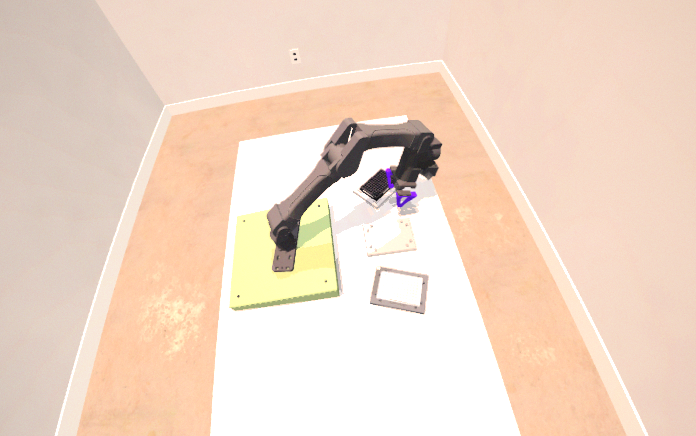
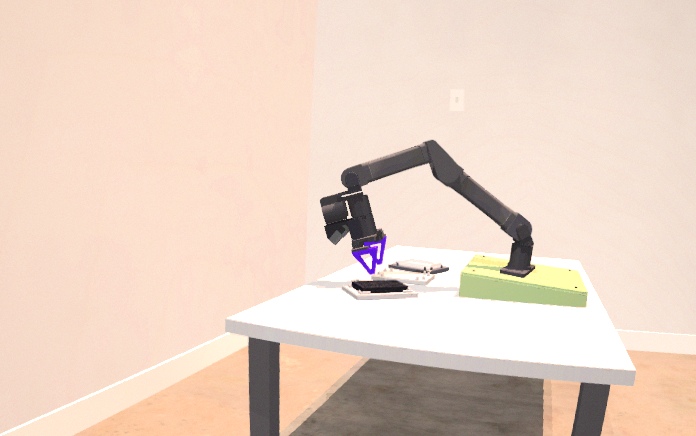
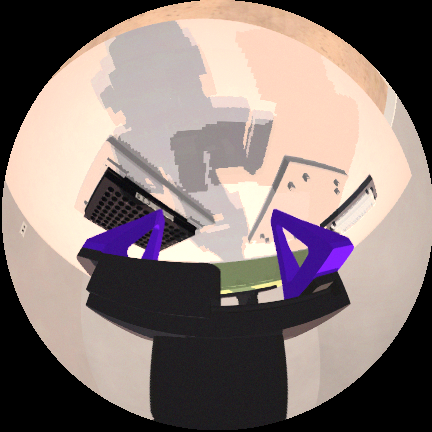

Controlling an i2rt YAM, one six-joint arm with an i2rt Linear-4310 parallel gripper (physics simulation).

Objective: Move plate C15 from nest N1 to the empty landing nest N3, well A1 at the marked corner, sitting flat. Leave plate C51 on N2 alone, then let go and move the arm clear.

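Note:
Plate C15 (image 1: 376, 184) (image 2: 379, 286) (image 3: 117, 200) is black with many wells and lies on the pale nest N1 (image 1: 376, 204) (image 2: 382, 295) (image 3: 160, 178). Its label is too blurred to read now. My gripper (image 1: 396, 192) (image 2: 375, 267) (image 3: 217, 214) has purple fingers, wide open with nothing between them. It hangs above the table beside N1, towards the pale nest N3 (image 1: 390, 251) (image 2: 421, 279) (image 3: 310, 197), which is empty with small pegs. Plate C51 (image 1: 400, 288) (image 2: 418, 264) (image 3: 356, 212) is white and sits in the dark nest N2 (image 1: 399, 306) (image 2: 440, 269). The marked corner cannot be made out.
The arm's base stands on a yellow-green block (image 1: 287, 287) (image 2: 523, 295) on the white table (image 1: 349, 369) (image 2: 436, 328). N3 lies between N1 and N2. The arm casts shadows over the table around N1. Walls stand beyond the table.

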